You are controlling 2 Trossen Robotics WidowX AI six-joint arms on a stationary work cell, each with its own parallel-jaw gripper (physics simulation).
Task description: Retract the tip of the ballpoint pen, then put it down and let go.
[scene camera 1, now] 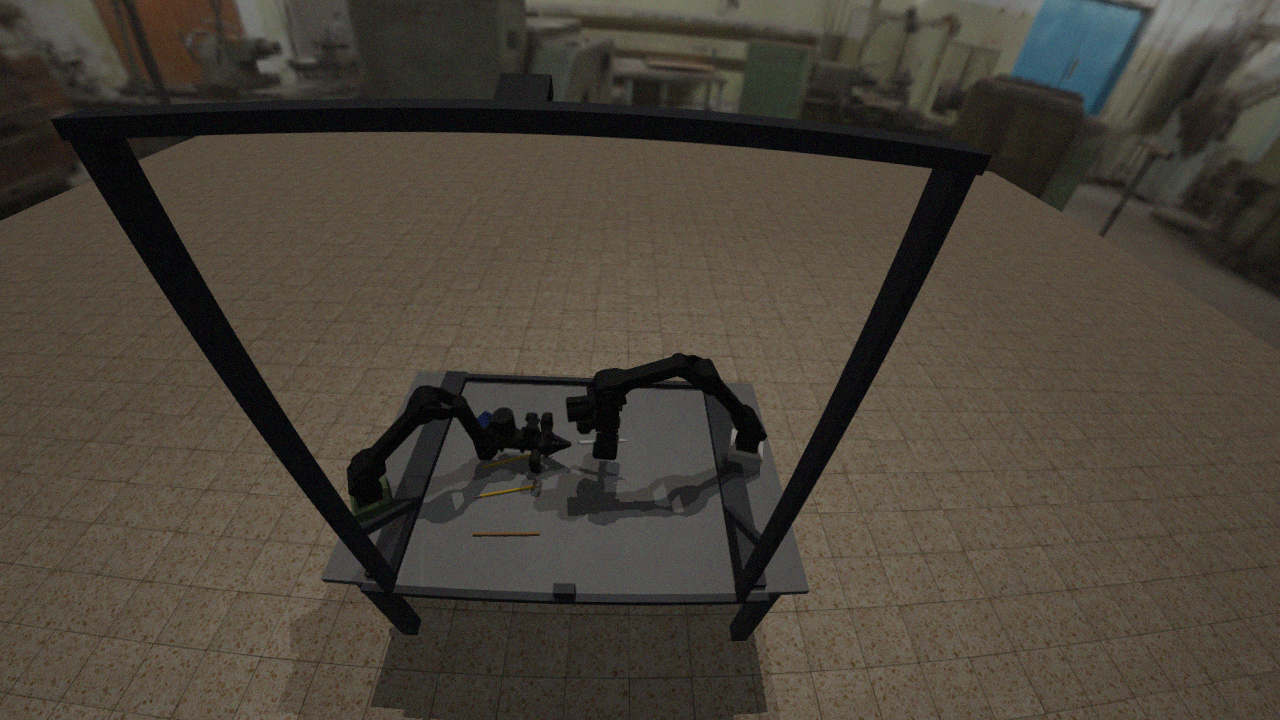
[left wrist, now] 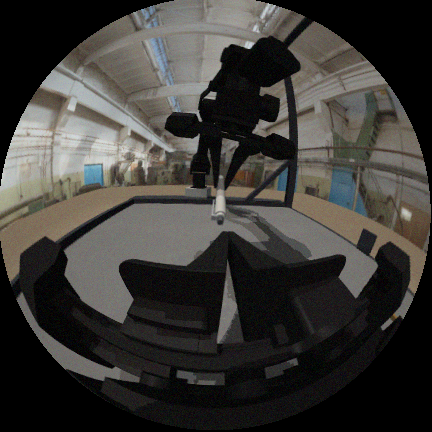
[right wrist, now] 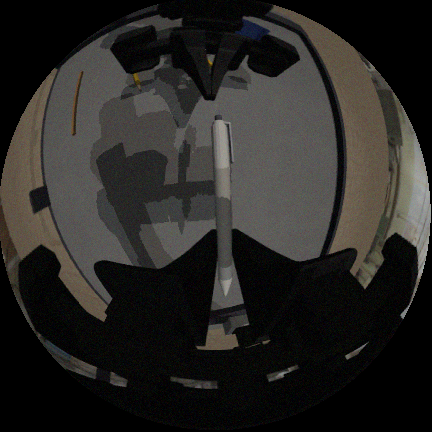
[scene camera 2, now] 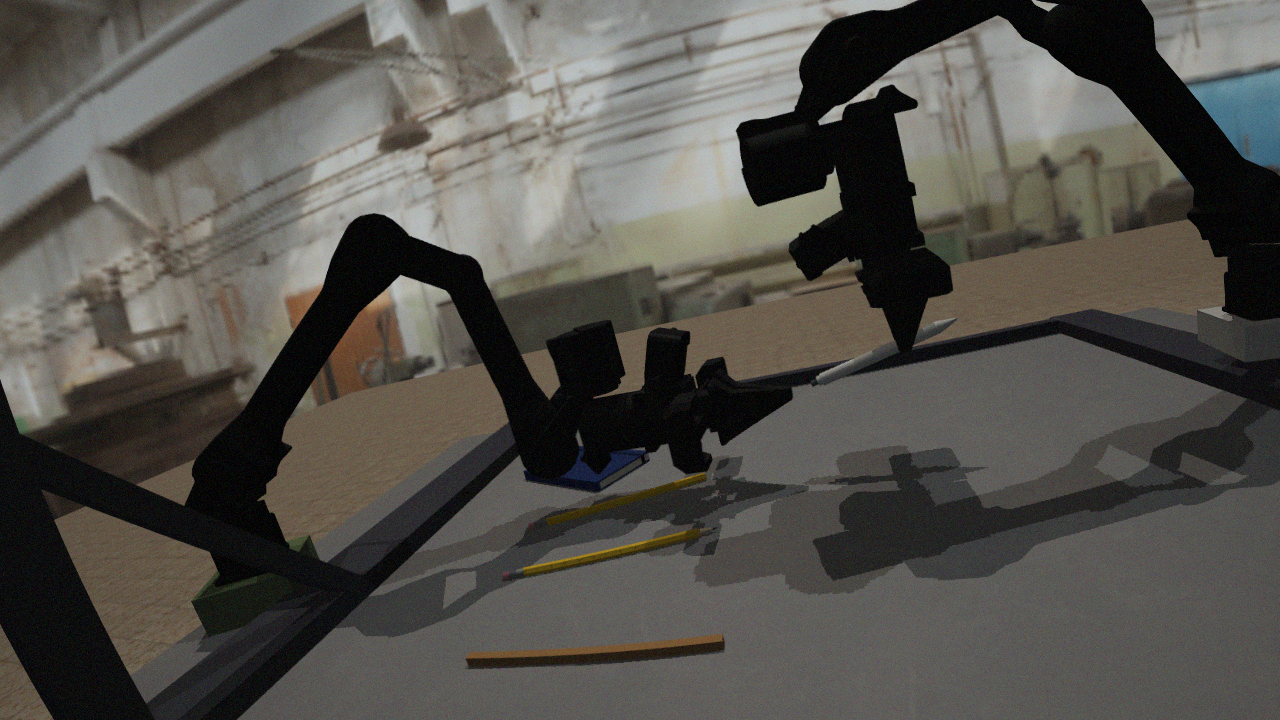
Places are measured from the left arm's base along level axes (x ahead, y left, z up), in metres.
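Pixels of known places: left gripper, fingertip midpoint: (scene camera 1: 571,444) (left wrist: 226,236) (right wrist: 210,98) (scene camera 2: 792,392); right gripper, fingertip midpoint: (scene camera 1: 609,442) (left wrist: 219,188) (right wrist: 223,234) (scene camera 2: 904,348); left arm's base, origin of the base link: (scene camera 1: 369,494); right arm's base, origin of the base link: (scene camera 1: 747,443) (left wrist: 198,187) (right wrist: 242,328) (scene camera 2: 1267,311).
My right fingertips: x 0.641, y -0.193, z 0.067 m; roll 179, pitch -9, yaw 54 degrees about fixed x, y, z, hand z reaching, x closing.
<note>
For each thing: its top centre in the pictures, then the offset to it from my right fingertips. Level surfaces: height alone.
- white ballpoint pen, middle of its top: (right wrist: 235,225) (scene camera 2: 879,326) (left wrist: 220,172) (scene camera 1: 602,436) dy +0.012, dx -0.015, dz +0.024 m
- orange stick, middle of its top: (scene camera 2: 586,650) (right wrist: 74,98) (scene camera 1: 506,533) dy -0.069, dx -0.345, dz -0.100 m
- grey table, its level: dz -0.107 m
- blue book, middle of its top: (scene camera 2: 583,461) (scene camera 1: 492,428) dy +0.289, dx -0.260, dz -0.095 m
The white ballpoint pen (scene camera 1: 587,441) (scene camera 2: 845,366) (left wrist: 220,199) (right wrist: 221,175) is held above the table, slightly tilted in scene camera 2. Its dark button end faces the left gripper, and its pale cone end lies behind the right fingers in the right wrist view. My right gripper (scene camera 2: 904,347) (right wrist: 223,234) points down and is shut on the pen's barrel. My left gripper (scene camera 1: 567,444) (scene camera 2: 791,390) (left wrist: 226,236) (right wrist: 210,98) is shut and empty. Its fingertips point at the button end, with a small gap between them. Whether the writing tip is out is too small to tell.
Two yellow pencils (scene camera 2: 626,498) (scene camera 2: 608,553) and an orange stick (scene camera 1: 505,534) (scene camera 2: 595,651) (right wrist: 76,102) lie on the grey table (scene camera 1: 644,555) (scene camera 2: 895,662). A blue book (scene camera 2: 617,467) (right wrist: 254,29) lies beneath the left arm. Dark frame posts (scene camera 1: 214,331) (scene camera 1: 859,367) rise at the table's sides.
</note>
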